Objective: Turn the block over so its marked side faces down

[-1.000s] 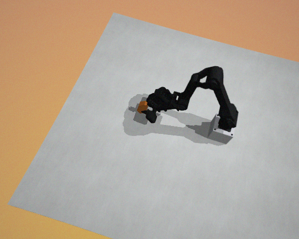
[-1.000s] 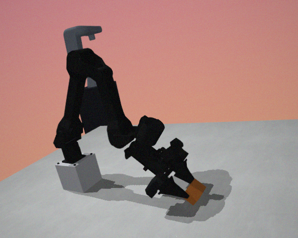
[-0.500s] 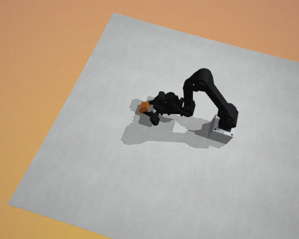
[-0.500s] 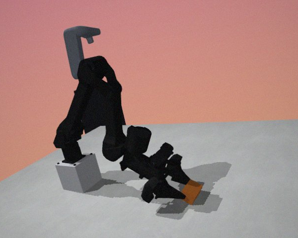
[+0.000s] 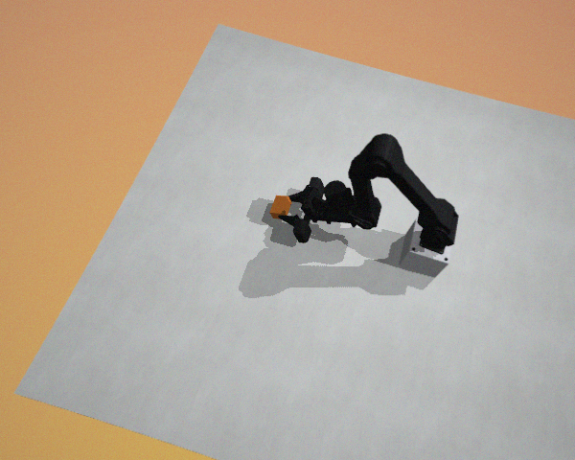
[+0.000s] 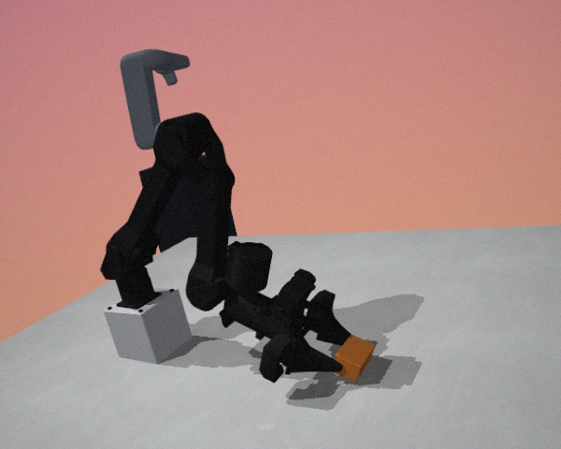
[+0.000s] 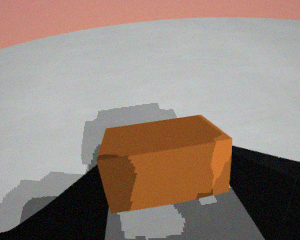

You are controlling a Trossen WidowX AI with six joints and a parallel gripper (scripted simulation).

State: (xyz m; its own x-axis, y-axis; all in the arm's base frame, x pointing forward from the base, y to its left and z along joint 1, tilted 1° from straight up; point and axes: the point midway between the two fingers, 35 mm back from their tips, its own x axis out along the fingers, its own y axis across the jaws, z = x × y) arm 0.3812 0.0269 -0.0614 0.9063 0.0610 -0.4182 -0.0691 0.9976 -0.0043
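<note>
Now: gripper tip 10 mm above the orange block.
</note>
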